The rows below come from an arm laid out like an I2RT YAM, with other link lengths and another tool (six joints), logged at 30 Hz.
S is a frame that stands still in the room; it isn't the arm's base.
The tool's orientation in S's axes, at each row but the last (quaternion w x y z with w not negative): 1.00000 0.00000 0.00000 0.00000; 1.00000 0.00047 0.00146 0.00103; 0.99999 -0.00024 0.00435 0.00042; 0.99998 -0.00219 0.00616 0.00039; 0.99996 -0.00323 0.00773 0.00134; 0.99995 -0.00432 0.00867 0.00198; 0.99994 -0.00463 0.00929 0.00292; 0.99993 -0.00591 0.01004 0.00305; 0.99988 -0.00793 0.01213 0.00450; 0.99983 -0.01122 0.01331 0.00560; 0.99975 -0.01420 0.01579 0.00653; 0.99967 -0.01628 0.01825 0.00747
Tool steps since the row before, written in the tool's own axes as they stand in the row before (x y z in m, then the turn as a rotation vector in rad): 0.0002 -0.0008 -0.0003 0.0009 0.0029 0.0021; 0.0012 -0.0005 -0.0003 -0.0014 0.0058 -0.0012; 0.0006 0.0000 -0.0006 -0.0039 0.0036 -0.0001; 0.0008 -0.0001 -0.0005 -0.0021 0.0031 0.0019; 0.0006 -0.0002 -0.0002 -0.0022 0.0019 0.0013; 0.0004 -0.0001 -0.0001 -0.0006 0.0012 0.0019; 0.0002 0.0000 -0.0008 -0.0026 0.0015 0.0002; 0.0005 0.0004 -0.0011 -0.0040 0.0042 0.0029; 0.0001 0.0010 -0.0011 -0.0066 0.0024 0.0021; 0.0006 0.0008 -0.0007 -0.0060 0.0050 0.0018; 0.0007 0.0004 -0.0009 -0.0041 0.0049 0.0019; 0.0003 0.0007 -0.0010 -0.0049 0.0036 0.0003
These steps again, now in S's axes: 0.0002 -0.0008 -0.0003 0.0009 0.0029 0.0021; 0.0012 -0.0005 -0.0003 -0.0014 0.0058 -0.0012; 0.0006 0.0000 -0.0006 -0.0039 0.0036 -0.0001; 0.0008 -0.0001 -0.0005 -0.0021 0.0031 0.0019; 0.0006 -0.0002 -0.0002 -0.0022 0.0019 0.0013; 0.0004 -0.0001 -0.0001 -0.0006 0.0012 0.0019; 0.0002 0.0000 -0.0008 -0.0026 0.0015 0.0002; 0.0005 0.0004 -0.0011 -0.0040 0.0042 0.0029; 0.0001 0.0010 -0.0011 -0.0066 0.0024 0.0022; 0.0006 0.0008 -0.0007 -0.0060 0.0050 0.0018; 0.0007 0.0004 -0.0009 -0.0041 0.0049 0.0019; 0.0003 0.0007 -0.0010 -0.0049 0.0035 0.0004
